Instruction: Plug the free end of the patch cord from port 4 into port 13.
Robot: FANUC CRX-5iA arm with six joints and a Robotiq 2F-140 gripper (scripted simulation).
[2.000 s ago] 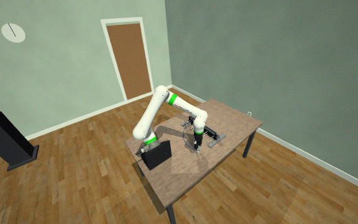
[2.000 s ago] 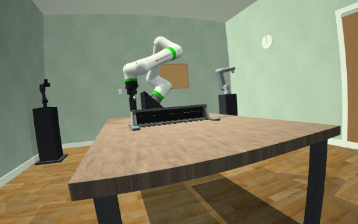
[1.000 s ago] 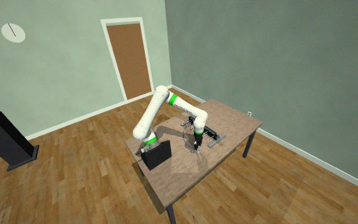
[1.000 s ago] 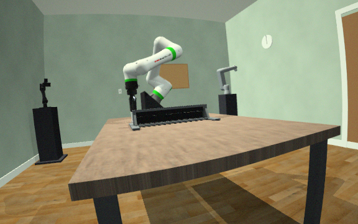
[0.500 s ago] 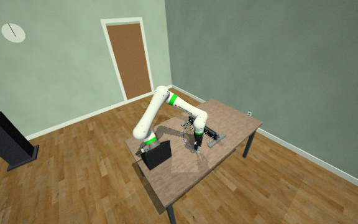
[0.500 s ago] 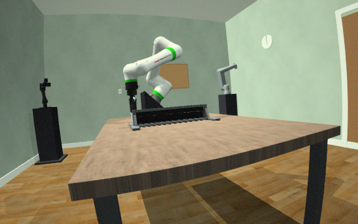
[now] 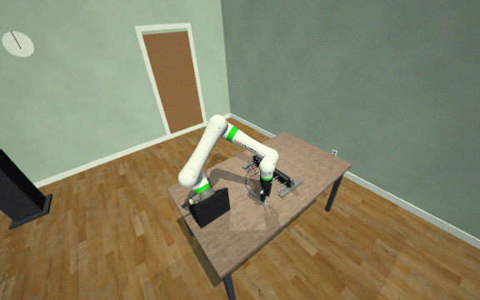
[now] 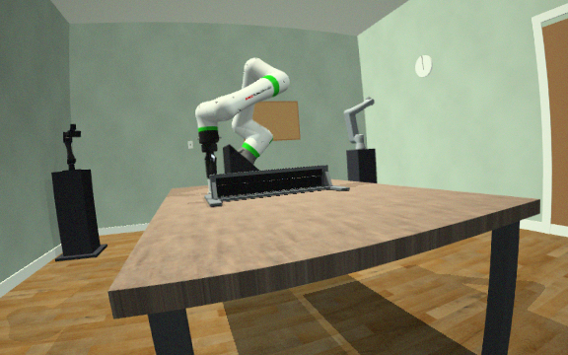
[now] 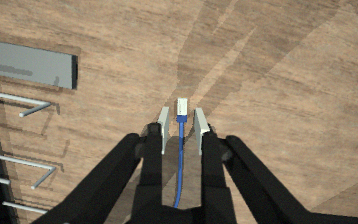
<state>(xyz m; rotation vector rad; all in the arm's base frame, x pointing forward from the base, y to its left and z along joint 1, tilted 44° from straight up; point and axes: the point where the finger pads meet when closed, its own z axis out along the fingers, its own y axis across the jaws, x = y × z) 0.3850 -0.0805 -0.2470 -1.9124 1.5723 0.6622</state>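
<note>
Right now the free end of patch cord is 3 cm below my hand and 1 cm to the right of it.
</note>
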